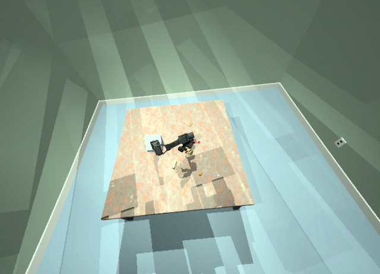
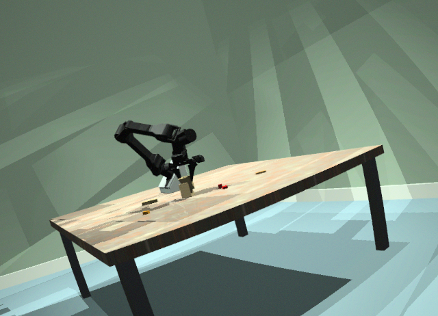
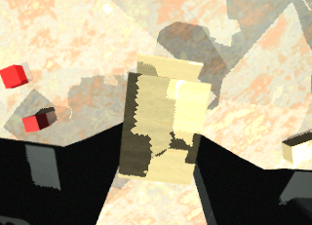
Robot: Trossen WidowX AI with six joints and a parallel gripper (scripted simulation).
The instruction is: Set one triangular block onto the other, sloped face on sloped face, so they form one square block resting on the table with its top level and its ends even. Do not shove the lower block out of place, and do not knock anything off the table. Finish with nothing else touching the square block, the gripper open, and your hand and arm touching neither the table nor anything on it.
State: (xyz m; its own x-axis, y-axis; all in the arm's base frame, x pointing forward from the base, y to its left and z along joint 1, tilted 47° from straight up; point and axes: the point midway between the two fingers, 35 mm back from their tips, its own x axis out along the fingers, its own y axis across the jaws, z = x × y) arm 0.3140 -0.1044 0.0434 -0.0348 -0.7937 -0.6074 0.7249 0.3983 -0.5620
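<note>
My gripper tip is now 2 cm short of the pale wooden triangular block, 3 cm to the left of it and 4 cm above it. Also, from my gripper tip: flat tan stick (16 cm behind, 13 cm to the right, 5 cm below); then small orange cube (9 cm ahead, 26 cm to the right, 5 cm below).
</note>
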